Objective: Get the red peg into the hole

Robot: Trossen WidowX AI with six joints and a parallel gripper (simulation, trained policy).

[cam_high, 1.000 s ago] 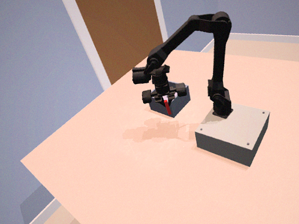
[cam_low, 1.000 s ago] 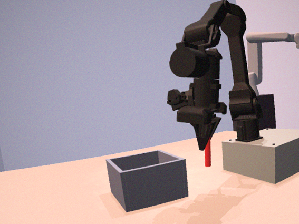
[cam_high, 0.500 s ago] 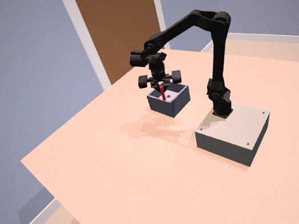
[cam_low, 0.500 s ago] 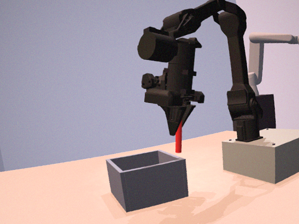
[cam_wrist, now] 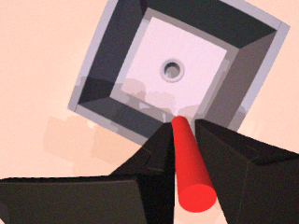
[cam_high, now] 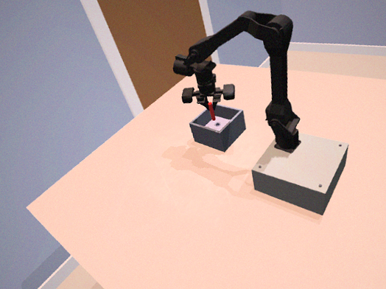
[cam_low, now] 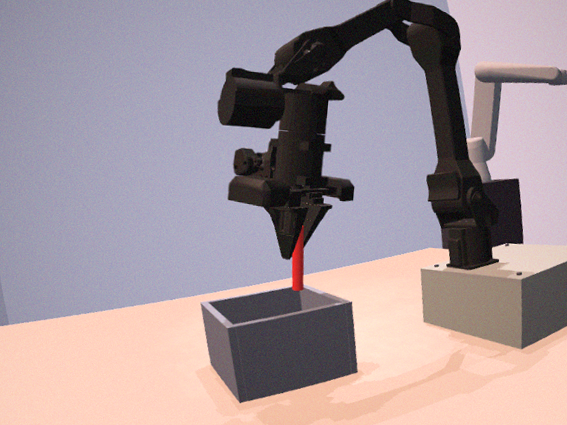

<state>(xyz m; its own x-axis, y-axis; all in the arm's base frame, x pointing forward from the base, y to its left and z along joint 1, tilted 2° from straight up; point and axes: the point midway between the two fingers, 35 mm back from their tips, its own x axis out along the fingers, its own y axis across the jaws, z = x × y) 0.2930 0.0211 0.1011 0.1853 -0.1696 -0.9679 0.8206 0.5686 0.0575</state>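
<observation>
Right now my gripper tip is 2 cm short of the grey box, 3 cm to the left of it and 13 cm above it. From my gripper tip the other things lie so: red peg 1 cm behind, 1 cm to the left.
</observation>
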